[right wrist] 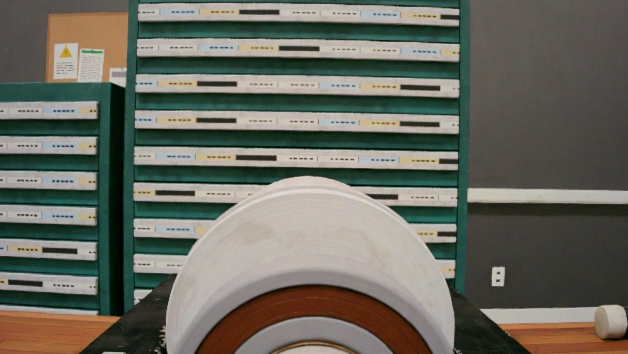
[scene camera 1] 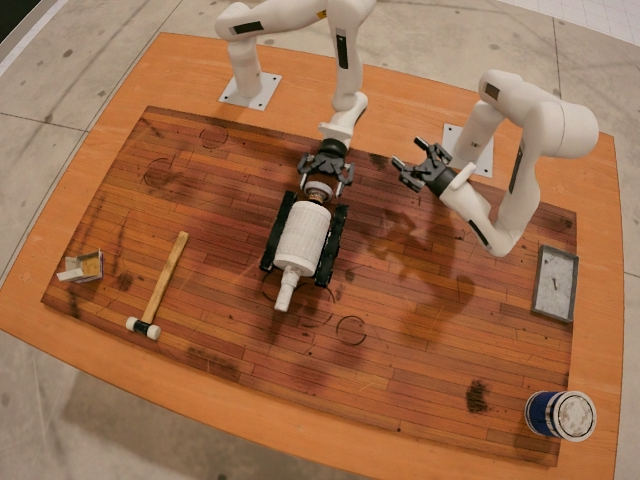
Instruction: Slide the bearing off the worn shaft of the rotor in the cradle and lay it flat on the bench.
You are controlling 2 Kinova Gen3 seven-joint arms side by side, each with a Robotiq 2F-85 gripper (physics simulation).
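Pixels of known places: left gripper, fingertip midpoint: [scene camera 1: 403,148]; right gripper, fingertip midpoint: [scene camera 1: 318,192]; left arm's base, link origin: [scene camera 1: 467,149]; right arm's base, link origin: [scene camera 1: 250,88].
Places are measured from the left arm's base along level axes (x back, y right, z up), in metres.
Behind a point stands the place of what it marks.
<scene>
The white rotor [scene camera 1: 303,232] @(y 0.411, x -0.506, z 0.198 m) [right wrist: 310,235] @(y 0.414, x -0.426, z 0.182 m) lies in the black cradle [scene camera 1: 331,248] @(y 0.344, x -0.505, z 0.137 m) [right wrist: 132,317] @(y 0.339, x -0.485, z 0.137 m). The pale ring-shaped bearing [scene camera 1: 324,189] @(y 0.396, x -0.374, z 0.177 m) [right wrist: 315,300] @(y 0.414, x -0.361, z 0.174 m) is on the shaft at the rotor's upper end in scene camera 1; a brown band shows between its rings in the right wrist view. My right gripper [scene camera 1: 321,190] @(y 0.412, x -0.370, z 0.147 m) is open, its fingers on either side of the bearing, with a gap at the finger on the picture's right. Contact at the other finger is unclear. My left gripper [scene camera 1: 406,150] @(y 0.230, x -0.239, z 0.232 m) is open and empty, above the bench, right of the rotor.
A mallet [scene camera 1: 166,276] @(y 0.761, x -0.666, z 0.049 m) and an open small box [scene camera 1: 90,266] @(y 1.022, x -0.703, z 0.028 m) lie at the left of the wooden bench [scene camera 1: 217,320] @(y 0.589, x -0.735, z 0.028 m). A grey tray [scene camera 1: 555,304] @(y -0.305, x -0.469, z 0.029 m) lies at the right, and a blue can [scene camera 1: 542,413] @(y -0.242, x -0.774, z 0.112 m) is at the lower right corner. Green drawer cabinets [right wrist: 463,150] @(y 0.779, x -1.569, z 0.237 m) stand behind.
</scene>
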